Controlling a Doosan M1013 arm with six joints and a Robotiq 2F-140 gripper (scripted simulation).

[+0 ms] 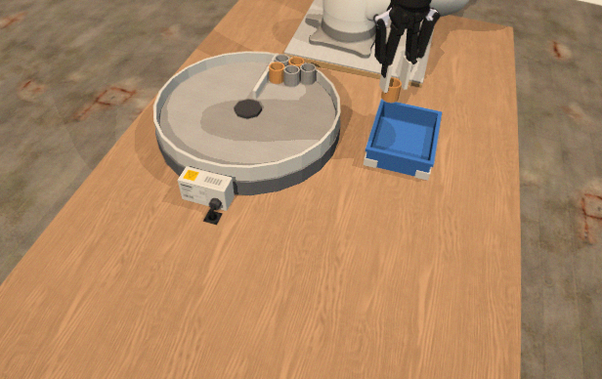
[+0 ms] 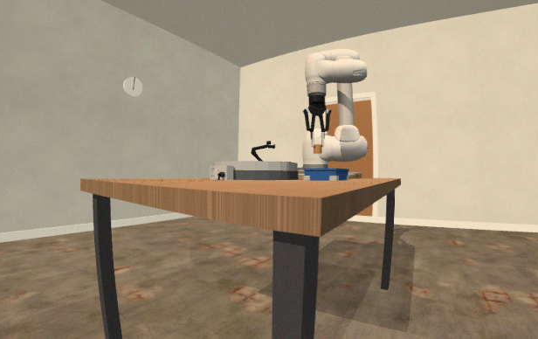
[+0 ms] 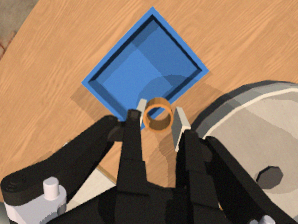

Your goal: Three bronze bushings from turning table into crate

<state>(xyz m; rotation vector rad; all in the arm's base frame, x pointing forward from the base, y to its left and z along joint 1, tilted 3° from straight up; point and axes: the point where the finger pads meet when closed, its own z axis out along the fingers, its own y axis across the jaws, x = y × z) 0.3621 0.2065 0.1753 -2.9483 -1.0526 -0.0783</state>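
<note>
Right now the crate is 160 mm below my hand and 50 mm to the left of it. Round my hand: round grey turning table (300 mm to the right, 130 mm below, 90 mm ahead).
</note>
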